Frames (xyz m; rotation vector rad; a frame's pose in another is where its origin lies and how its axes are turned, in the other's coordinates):
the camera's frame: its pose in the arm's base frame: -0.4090 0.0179 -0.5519 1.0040 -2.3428 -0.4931
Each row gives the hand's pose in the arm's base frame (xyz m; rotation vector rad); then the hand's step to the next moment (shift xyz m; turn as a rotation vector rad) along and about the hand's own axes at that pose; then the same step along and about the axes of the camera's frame.
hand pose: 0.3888 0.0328 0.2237 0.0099 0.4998 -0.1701
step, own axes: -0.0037 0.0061 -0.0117 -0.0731 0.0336 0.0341
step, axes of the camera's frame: -0.0038 0.0045 0.0124 0.0129 0.0840 -0.0202
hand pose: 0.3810 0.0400 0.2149 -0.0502 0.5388 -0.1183
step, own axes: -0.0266 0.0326 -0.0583 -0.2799 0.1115 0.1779
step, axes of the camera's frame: -0.0103 0.0296 0.0647 0.0625 0.3204 -0.1259
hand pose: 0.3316 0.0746 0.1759 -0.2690 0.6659 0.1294
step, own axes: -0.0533 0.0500 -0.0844 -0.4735 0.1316 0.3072
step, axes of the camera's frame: 0.0289 0.0492 0.0960 0.1417 0.5075 -0.2415
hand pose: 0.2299 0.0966 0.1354 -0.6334 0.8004 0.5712
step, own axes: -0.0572 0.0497 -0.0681 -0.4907 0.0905 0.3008
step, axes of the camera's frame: 0.0748 0.0330 0.0607 0.1674 0.4871 -0.2723
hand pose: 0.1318 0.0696 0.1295 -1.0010 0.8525 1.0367
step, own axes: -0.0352 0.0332 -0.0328 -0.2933 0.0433 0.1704
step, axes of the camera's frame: 0.0564 0.0090 0.0125 0.1026 0.2788 -0.1694
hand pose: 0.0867 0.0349 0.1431 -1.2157 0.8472 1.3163
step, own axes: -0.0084 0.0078 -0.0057 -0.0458 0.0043 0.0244
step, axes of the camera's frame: 0.0127 0.0014 -0.0008 0.0157 0.0408 -0.0283
